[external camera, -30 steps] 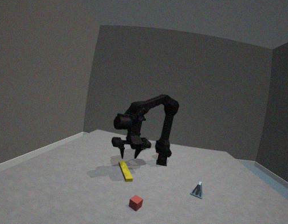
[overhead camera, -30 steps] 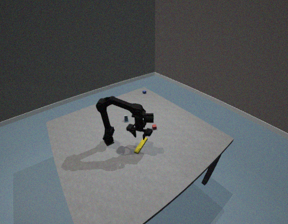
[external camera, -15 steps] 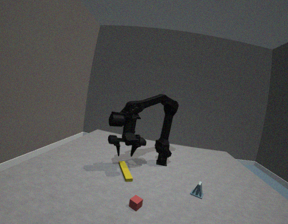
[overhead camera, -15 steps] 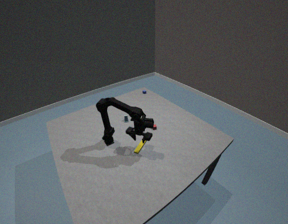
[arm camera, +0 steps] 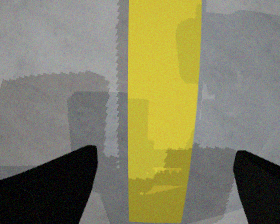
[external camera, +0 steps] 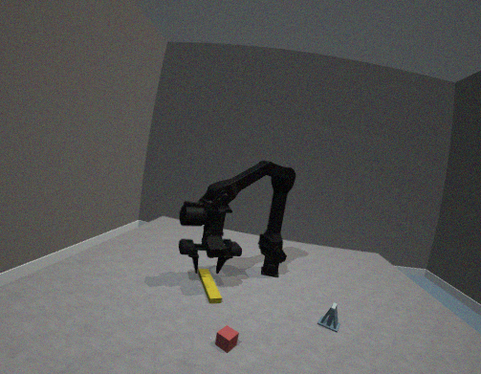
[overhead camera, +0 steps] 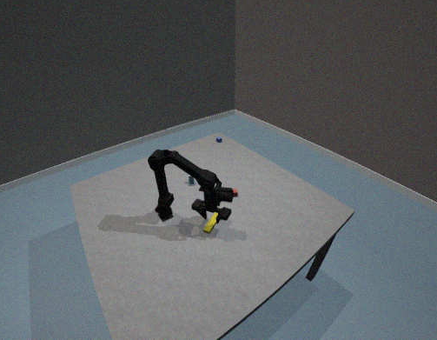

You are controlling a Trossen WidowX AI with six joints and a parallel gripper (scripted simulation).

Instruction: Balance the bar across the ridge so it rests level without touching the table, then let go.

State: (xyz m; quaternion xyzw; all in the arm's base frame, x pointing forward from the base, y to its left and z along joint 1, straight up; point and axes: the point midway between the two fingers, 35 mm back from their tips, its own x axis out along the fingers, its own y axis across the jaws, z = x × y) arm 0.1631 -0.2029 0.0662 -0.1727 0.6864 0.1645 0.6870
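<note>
Right now the yellow bar is 20 mm to the left of my gripper tip, 20 mm below it and 20 mm ahead of it. Also, from my gripper tip: red cube (240 mm ahead, 110 mm to the left, 20 mm below); then blue cube (700 mm to the left, 580 mm ahead, 20 mm below).
</note>
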